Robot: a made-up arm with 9 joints. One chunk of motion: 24 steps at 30 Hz.
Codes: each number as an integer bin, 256 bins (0 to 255) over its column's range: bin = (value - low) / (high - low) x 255, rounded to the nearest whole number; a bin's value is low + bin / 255 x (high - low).
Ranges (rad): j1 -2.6..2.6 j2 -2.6..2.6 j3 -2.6..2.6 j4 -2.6..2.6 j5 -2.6..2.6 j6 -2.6..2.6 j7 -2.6..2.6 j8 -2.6..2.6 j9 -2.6..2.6
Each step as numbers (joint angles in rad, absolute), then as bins.
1 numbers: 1.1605 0.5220 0.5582 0.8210 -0.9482 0.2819 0.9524 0.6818 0.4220
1 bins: 184 153 155 168 81 141 174 161 148
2 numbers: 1.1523 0.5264 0.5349 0.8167 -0.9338 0.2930 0.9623 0.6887 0.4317
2 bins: 184 153 154 168 82 142 175 161 149
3 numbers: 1.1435 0.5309 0.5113 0.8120 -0.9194 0.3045 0.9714 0.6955 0.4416
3 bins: 184 154 153 167 82 142 175 162 149
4 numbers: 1.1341 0.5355 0.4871 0.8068 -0.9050 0.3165 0.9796 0.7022 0.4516
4 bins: 183 154 151 167 83 143 176 162 150
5 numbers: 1.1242 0.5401 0.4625 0.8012 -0.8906 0.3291 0.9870 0.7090 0.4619
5 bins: 183 154 150 167 84 144 176 162 150
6 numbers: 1.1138 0.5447 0.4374 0.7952 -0.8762 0.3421 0.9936 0.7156 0.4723
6 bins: 182 154 149 166 85 144 176 163 151
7 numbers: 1.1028 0.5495 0.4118 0.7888 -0.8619 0.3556 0.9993 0.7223 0.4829
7 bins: 182 154 148 166 85 145 177 163 151
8 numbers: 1.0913 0.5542 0.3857 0.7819 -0.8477 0.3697 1.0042 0.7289 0.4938
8 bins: 181 155 146 166 86 146 177 163 152
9 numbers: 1.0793 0.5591 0.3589 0.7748 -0.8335 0.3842 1.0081 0.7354 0.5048
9 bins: 180 155 145 165 87 146 177 164 152
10 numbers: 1.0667 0.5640 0.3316 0.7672 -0.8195 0.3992 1.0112 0.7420 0.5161
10 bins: 180 155 144 165 87 147 177 164 153
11 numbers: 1.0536 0.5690 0.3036 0.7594 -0.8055 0.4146 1.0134 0.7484 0.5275
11 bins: 179 155 142 165 88 148 177 164 153
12 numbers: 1.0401 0.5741 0.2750 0.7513 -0.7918 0.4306 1.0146 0.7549 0.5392
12 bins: 179 156 141 164 89 149 177 165 154
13 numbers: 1.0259 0.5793 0.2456 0.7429 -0.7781 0.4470 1.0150 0.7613 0.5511
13 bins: 178 156 140 164 89 149 177 165 155
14 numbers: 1.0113 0.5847 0.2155 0.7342 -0.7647 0.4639 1.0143 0.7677 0.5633
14 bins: 177 156 138 164 90 150 177 165 155
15 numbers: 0.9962 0.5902 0.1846 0.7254 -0.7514 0.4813 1.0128 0.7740 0.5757
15 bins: 176 156 137 163 91 151 177 165 156
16 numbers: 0.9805 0.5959 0.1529 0.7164 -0.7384 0.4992 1.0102 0.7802 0.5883
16 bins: 176 157 135 163 91 152 177 166 156
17 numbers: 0.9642 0.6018 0.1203 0.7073 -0.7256 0.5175 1.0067 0.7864 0.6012
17 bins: 175 157 133 162 92 153 177 166 157
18 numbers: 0.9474 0.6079 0.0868 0.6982 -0.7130 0.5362 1.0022 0.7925 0.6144
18 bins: 174 157 132 162 93 154 177 166 158
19 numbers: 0.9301 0.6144 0.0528 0.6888 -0.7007 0.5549 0.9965 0.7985 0.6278
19 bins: 173 158 130 161 93 155 176 167 158
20 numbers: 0.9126 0.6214 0.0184 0.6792 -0.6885 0.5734 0.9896 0.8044 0.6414
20 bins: 172 158 128 161 94 156 176 167 159
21 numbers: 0.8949 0.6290 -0.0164 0.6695 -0.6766 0.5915 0.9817 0.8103 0.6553
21 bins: 171 158 127 160 94 157 176 167 160
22 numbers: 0.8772 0.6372 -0.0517 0.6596 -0.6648 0.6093 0.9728 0.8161 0.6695
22 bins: 171 159 125 160 95 157 175 168 160
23 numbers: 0.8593 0.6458 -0.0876 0.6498 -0.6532 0.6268 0.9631 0.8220 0.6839
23 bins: 170 159 123 159 95 158 175 168 161
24 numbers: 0.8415 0.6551 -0.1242 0.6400 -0.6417 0.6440 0.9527 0.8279 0.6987
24 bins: 169 160 121 159 96 159 174 168 162
